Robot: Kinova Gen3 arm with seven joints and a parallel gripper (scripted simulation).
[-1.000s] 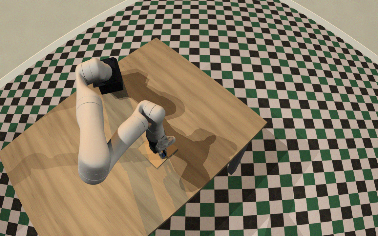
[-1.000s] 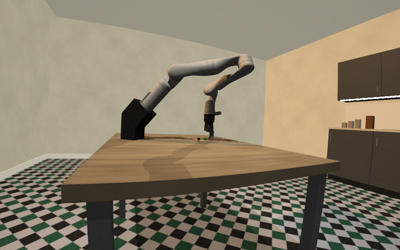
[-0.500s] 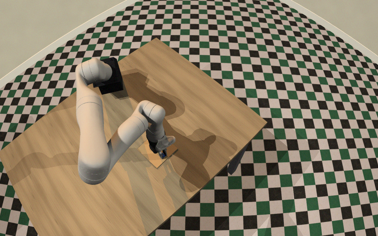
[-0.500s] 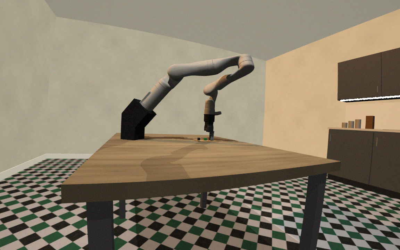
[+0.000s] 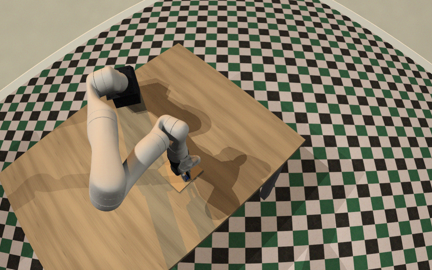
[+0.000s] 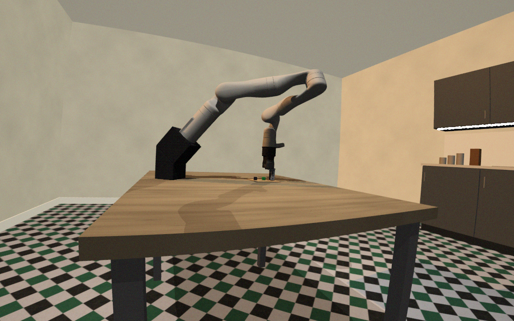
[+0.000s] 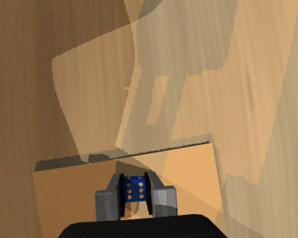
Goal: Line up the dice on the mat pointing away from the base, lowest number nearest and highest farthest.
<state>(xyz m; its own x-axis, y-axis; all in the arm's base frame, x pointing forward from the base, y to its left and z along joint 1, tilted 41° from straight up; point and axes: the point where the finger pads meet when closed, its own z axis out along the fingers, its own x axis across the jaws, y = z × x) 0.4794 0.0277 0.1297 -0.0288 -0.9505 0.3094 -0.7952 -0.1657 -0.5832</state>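
Right now my hand is 1 cm above the blue die. Round my hand: green die 5 cm behind, 1 cm below; then black die 10 cm behind, 1 cm below; then orange mat 5 cm behind, 2 cm below.
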